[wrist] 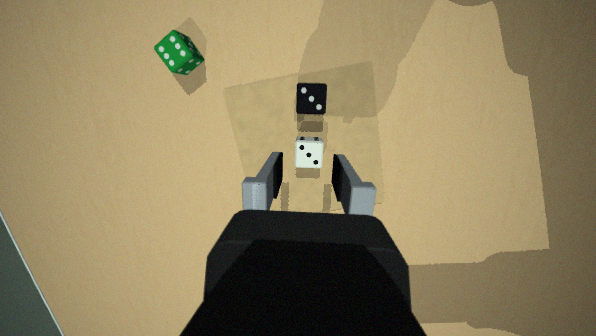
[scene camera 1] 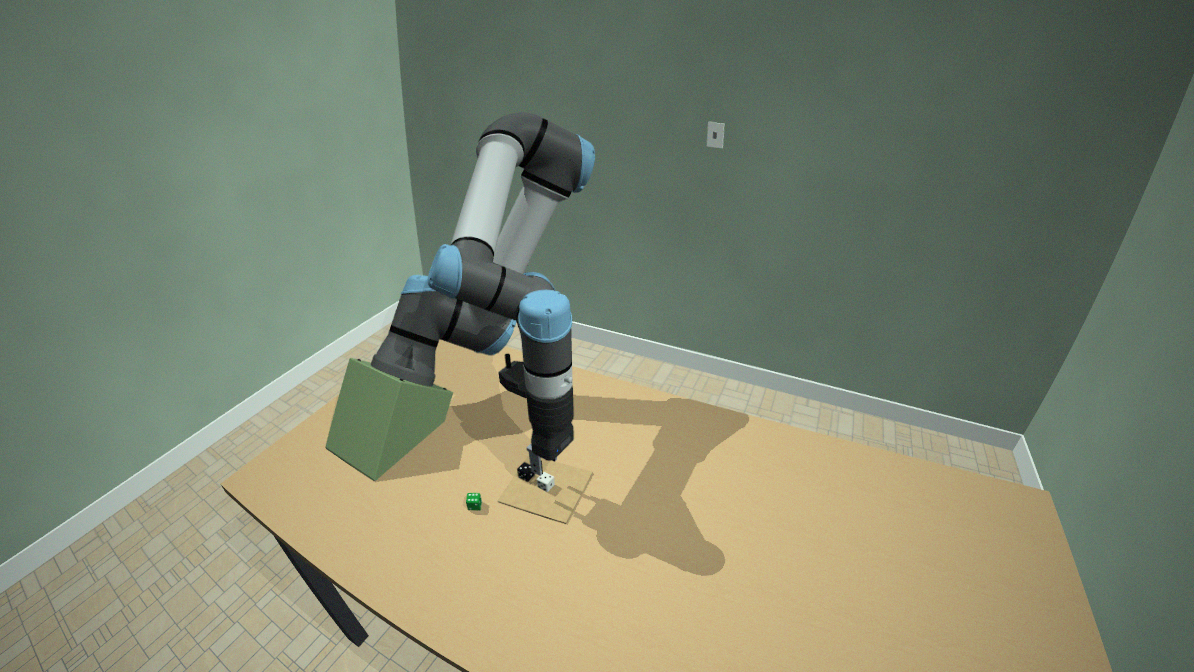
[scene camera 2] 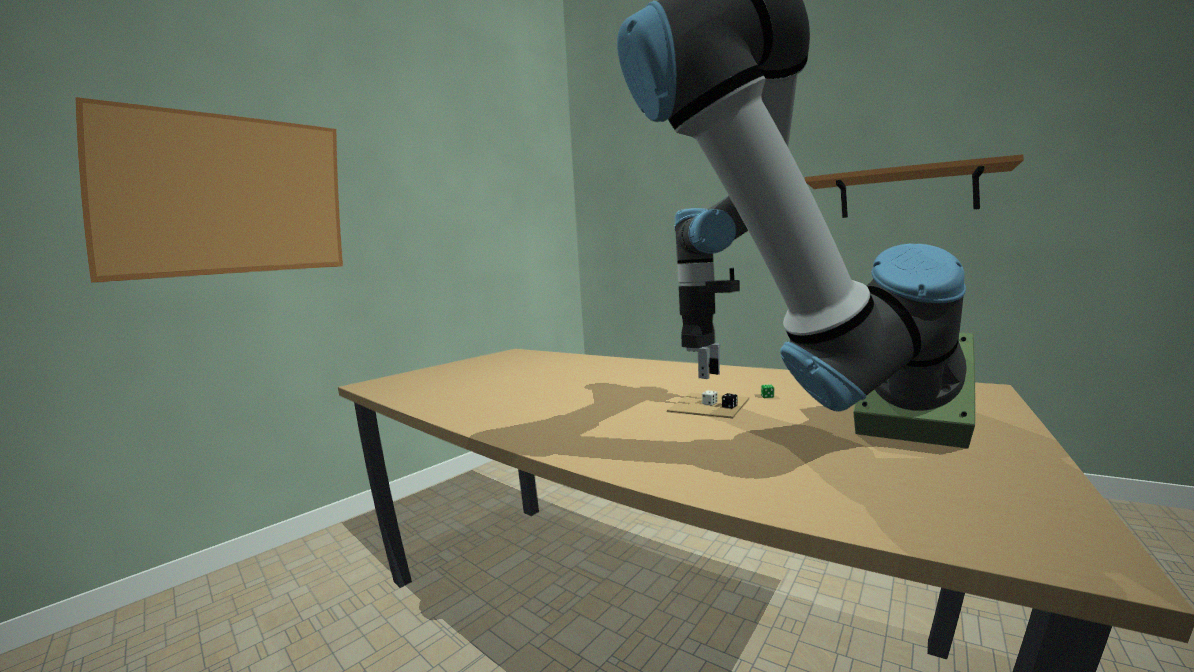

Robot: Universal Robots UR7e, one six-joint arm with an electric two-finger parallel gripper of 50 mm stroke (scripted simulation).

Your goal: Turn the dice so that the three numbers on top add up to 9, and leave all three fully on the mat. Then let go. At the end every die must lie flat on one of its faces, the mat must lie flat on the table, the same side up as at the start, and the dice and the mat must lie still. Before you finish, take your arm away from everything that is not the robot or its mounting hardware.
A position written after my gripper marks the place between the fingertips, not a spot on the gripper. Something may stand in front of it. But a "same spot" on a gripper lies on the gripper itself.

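Labels:
I see my gripper in the wrist view, and the spot on my gripper (wrist: 357, 197) is the same spot as (scene camera 2: 705, 347). So my gripper shows in scene camera 2 as well. And then my gripper is visible in scene camera 1 (544, 465).

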